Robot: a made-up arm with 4 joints.
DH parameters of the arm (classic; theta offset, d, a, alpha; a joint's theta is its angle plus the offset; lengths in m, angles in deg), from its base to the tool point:
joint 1: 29.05 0 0.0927 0
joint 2: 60.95 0.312 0.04 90
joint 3: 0 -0.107 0.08 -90
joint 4: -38.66 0 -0.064 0
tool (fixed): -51.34 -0.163 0 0
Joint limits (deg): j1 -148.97..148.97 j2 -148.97..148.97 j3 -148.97..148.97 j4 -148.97..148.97
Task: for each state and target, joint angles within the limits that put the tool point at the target. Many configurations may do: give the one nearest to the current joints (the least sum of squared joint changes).
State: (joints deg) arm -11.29 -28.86 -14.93 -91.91
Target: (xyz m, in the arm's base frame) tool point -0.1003 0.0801 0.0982
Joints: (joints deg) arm 34.55 -12.76 -37.77 -117.86
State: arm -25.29 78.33 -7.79 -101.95
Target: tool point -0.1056 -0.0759 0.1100
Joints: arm -72.89 107.74 -24.73 -101.25
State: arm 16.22 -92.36 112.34 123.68
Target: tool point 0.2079 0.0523 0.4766
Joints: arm -1.21 -104.62 127.76 130.41
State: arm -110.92 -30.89 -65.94 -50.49
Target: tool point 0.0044 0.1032 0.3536
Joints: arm -109.88 -15.59 -116.58 -6.72
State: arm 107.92 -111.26 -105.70 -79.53
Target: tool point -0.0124 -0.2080 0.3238
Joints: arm 148.79 -81.90 -127.67 -80.24
